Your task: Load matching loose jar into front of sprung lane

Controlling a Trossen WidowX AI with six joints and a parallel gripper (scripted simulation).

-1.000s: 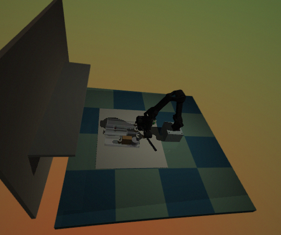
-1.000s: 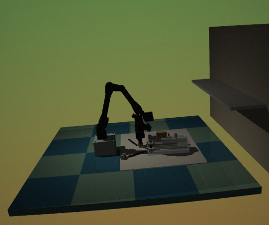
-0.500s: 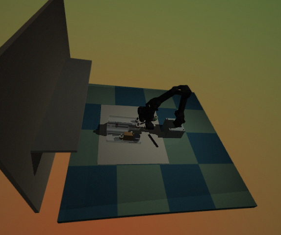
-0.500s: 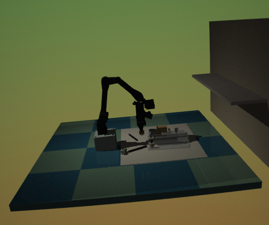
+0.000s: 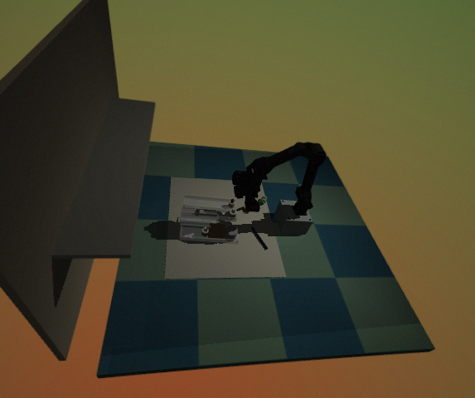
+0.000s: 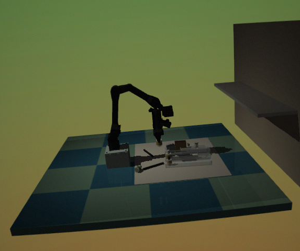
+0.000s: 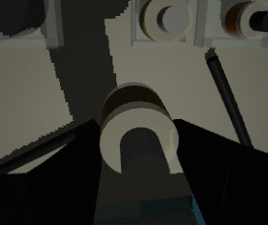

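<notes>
Now: the clear lane rack 200 mm ahead of my gripper tip, 40 mm to the right of it and 100 mm below it. Also, from my gripper tip: wall shelf (560 mm ahead, 60 mm to the right, 250 mm above); then brown box (150 mm ahead, 70 mm to the left, 80 mm below).
</notes>
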